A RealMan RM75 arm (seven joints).
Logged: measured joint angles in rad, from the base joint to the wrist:
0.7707, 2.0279, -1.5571, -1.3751, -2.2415, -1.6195, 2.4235
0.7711, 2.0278, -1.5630, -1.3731, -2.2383, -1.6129, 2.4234
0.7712, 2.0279, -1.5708, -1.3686, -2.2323, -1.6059, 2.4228
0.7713, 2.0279, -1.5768, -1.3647, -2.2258, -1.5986, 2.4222
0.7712, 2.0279, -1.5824, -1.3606, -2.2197, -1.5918, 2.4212
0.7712, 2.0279, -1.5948, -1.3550, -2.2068, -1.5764, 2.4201
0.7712, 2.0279, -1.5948, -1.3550, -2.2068, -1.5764, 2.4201
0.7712, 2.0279, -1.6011, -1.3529, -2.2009, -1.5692, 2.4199
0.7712, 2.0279, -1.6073, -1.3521, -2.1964, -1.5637, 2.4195
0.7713, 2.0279, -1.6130, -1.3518, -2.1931, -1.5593, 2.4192
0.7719, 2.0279, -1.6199, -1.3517, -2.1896, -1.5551, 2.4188
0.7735, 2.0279, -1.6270, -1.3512, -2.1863, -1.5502, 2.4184
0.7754, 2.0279, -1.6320, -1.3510, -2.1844, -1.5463, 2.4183
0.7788, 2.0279, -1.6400, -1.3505, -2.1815, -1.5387, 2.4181
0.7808, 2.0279, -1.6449, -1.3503, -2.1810, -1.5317, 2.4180
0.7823, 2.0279, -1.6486, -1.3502, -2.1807, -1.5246, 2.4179
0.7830, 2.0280, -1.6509, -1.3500, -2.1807, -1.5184, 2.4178
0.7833, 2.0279, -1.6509, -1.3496, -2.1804, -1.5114, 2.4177
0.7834, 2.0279, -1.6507, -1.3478, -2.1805, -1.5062, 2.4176
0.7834, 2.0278, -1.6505, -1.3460, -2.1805, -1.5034, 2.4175
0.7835, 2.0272, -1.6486, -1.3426, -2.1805, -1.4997, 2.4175
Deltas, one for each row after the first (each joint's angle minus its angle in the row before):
0.0004, -0.0001, -0.0059, 0.0020, 0.0032, 0.0066, -0.0001
0.0001, 0.0001, -0.0078, 0.0045, 0.0060, 0.0070, -0.0006
0.0001, 0.0000, -0.0060, 0.0039, 0.0065, 0.0073, -0.0006
-0.0001, 0.0000, -0.0056, 0.0041, 0.0061, 0.0068, -0.0010
0.0000, 0.0000, -0.0124, 0.0056, 0.0129, 0.0154, -0.0011
0.0000, 0.0000, 0.0000, 0.0000, 0.0000, 0.0000, 0.0000
0.0000, 0.0000, -0.0063, 0.0021, 0.0059, 0.0072, -0.0002
0.0000, 0.0000, -0.0062, 0.0008, 0.0045, 0.0055, -0.0004
0.0001, 0.0000, -0.0057, 0.0003, 0.0033, 0.0044, -0.0003
0.0006, 0.0000, -0.0069, 0.0001, 0.0035, 0.0042, -0.0004
0.0016, 0.0000, -0.0071, 0.0005, 0.0033, 0.0049, -0.0004
0.0019, 0.0000, -0.0050, 0.0002, 0.0019, 0.0039, -0.0001
0.0034, 0.0000, -0.0080, 0.0005, 0.0029, 0.0076, -0.0002
0.0020, 0.0000, -0.0049, 0.0002, 0.0005, 0.0070, -0.0001
0.0015, 0.0000, -0.0037, 0.0001, 0.0003, 0.0071, -0.0001
0.0007, 0.0001, -0.0023, 0.0002, 0.0000, 0.0062, -0.0001
0.0003, -0.0001, 0.0000, 0.0004, 0.0003, 0.0070, -0.0001
0.0001, 0.0000, 0.0002, 0.0018, -0.0001, 0.0052, -0.0001
0.0000, -0.0001, 0.0002, 0.0018, 0.0000, 0.0028, -0.0001
0.0001, -0.0006, 0.0019, 0.0034, 0.0000, 0.0037, 0.0000

